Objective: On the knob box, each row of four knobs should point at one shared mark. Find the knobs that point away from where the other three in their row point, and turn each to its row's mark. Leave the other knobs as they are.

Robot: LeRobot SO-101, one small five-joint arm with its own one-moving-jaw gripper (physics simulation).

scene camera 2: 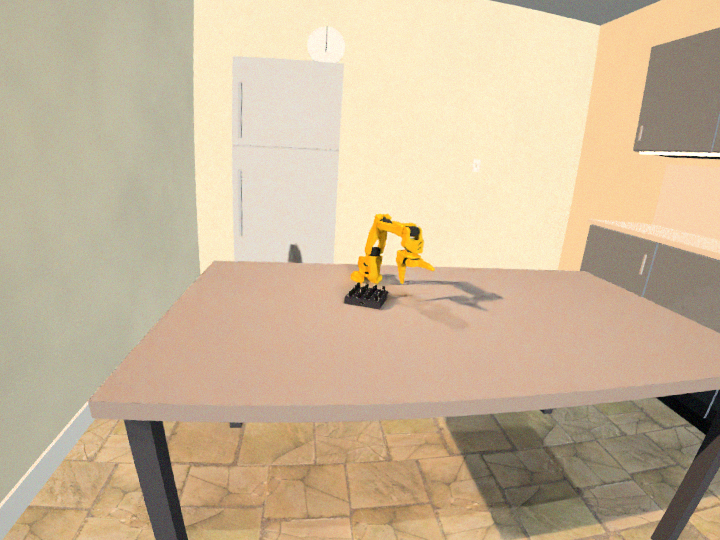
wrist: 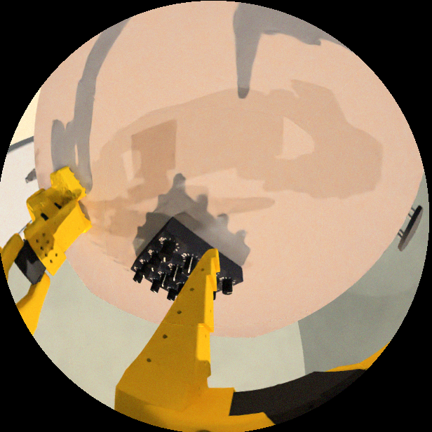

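Pixels of known places: end effector, tool point: [scene camera 2: 402,282]; arm's base, origin of the base link: [scene camera 2: 367,281].
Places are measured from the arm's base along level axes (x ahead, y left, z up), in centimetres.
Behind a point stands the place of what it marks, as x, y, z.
Observation:
The black knob box [scene camera 2: 365,302] {23.5, -4.0, 1.6} [wrist: 189,237] sits on the table in front of the arm's base. Short black knobs stand up from it; one knob [wrist: 227,286] shows at the right end in the wrist view. Some knobs show pale pointer lines, but they are too small to tell which point away from their row. My gripper [scene camera 2: 417,276] is open and empty, above the table to the right of the box in the scene view. In the wrist view its notched jaw [wrist: 182,325] covers part of the box and hides some knobs; the moving jaw is out of the picture.
The brown table [scene camera 2: 325,354] {49.6, -16.3, 0.0} [wrist: 310,230] carries the box and the yellow arm base [scene camera 2: 366,269] {1.4, -0.7, 4.7} [wrist: 59,227], which stands close behind the box. Arm shadows fall on the table top. A fridge [scene camera 2: 284,174] and kitchen cabinets [scene camera 2: 674,98] stand beyond the table.

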